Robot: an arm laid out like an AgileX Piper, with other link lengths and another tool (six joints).
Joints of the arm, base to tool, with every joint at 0 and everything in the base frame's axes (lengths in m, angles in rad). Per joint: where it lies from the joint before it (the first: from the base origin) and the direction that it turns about. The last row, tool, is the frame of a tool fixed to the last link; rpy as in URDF.
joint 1: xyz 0 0 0.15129 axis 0 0 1
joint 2: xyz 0 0 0 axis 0 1 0
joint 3: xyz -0.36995 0 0.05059 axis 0 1 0
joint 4: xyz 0.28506 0 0.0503 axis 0.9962 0 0.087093
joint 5: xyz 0 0 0 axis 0 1 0
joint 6: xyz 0.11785 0 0.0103 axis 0.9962 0 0.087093
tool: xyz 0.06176 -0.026 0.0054 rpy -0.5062 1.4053 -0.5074
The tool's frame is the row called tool.
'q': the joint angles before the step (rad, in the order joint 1, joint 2, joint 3, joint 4, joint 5, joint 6). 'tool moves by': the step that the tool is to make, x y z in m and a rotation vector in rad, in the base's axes. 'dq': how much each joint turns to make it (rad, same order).
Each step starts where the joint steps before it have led.
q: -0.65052, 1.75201, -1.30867, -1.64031, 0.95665, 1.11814
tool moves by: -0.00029, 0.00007, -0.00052, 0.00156, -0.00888, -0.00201
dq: -0.00001, -0.00002, 0.00001, 0.00258, -0.00001, 0.00750
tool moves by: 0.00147, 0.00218, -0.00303, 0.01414, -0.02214, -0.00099
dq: 0.00620, -0.00029, -0.00001, 0.01930, -0.00134, 0.01091
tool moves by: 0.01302, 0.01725, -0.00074, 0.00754, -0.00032, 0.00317
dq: 0.05377, -0.00001, -0.00222, 0.02880, 0.04501, -0.00945
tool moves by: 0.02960, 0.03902, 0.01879, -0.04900, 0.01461, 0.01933
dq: 0.12036, 0.00000, -0.03420, 0.00007, 0.11132, -0.02764
